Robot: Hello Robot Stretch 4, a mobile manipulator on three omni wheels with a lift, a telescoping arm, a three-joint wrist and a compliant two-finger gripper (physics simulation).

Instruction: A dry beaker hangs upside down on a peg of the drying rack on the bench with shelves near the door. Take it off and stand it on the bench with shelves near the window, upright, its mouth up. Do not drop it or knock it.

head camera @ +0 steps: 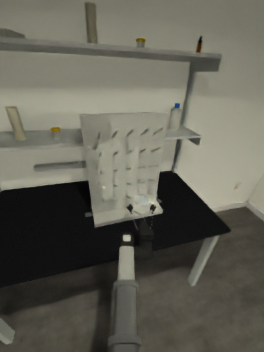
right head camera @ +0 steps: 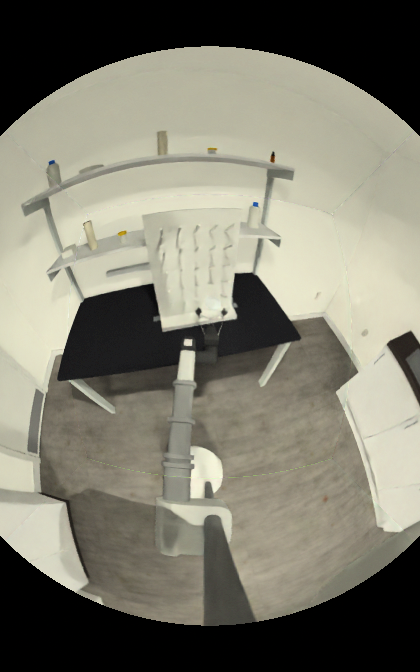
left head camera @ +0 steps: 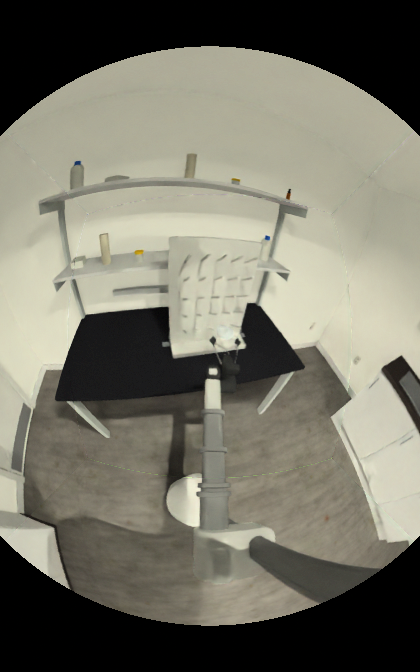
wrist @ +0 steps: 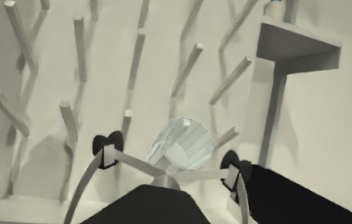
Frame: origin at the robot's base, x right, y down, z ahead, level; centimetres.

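Seen in the pictures: gripper, fingertip midpoint: (head camera: pixel 141 205) (wrist: pixel 172 153).
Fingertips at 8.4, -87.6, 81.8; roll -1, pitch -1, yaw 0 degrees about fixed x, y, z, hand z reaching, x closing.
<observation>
Pixels of each thing's middle, then the offset from my fingertips to it, as dx, dy, dz. "pt": a spot on its surface instead. Level surfaces: height alone.
- clear beaker, body centre: (wrist: pixel 177 151) (head camera: pixel 141 199) +0.5, +1.1, +6.1
- black bench, its level: dy +14.1
- lower shelf, its level: dy -31.5
- blue-capped bottle, surface spot: (head camera: pixel 175 118) pt +25.8, -39.9, +49.5
The clear beaker (head camera: pixel 141 200) (left head camera: pixel 225 331) (right head camera: pixel 213 303) (wrist: pixel 187 142) hangs on a low peg at the right of the pale drying rack (head camera: pixel 100 122) (left head camera: pixel 175 245) (right head camera: pixel 150 222) (wrist: pixel 55 50). It is tilted, its closed base toward the wall side or the wrist camera; I cannot tell which. The rack stands on the black bench (head camera: pixel 40 225) (left head camera: pixel 115 350) (right head camera: pixel 110 330) (wrist: pixel 300 200). My gripper (head camera: pixel 141 207) (left head camera: pixel 225 341) (right head camera: pixel 211 312) (wrist: pixel 172 153) is open, its fingertips apart on either side of the beaker's near part in the wrist view. I see no fingertip touching it.
Other pegs surround the beaker, one close at its right. The lower shelf (head camera: pixel 30 137) (left head camera: pixel 90 269) behind the rack bears a blue-capped bottle (head camera: pixel 175 118) (left head camera: pixel 265 250) (right head camera: pixel 254 217) at the right. An upper shelf (head camera: pixel 115 50) runs above. A white cabinet (left head camera: pixel 385 435) stands at the far right.
</observation>
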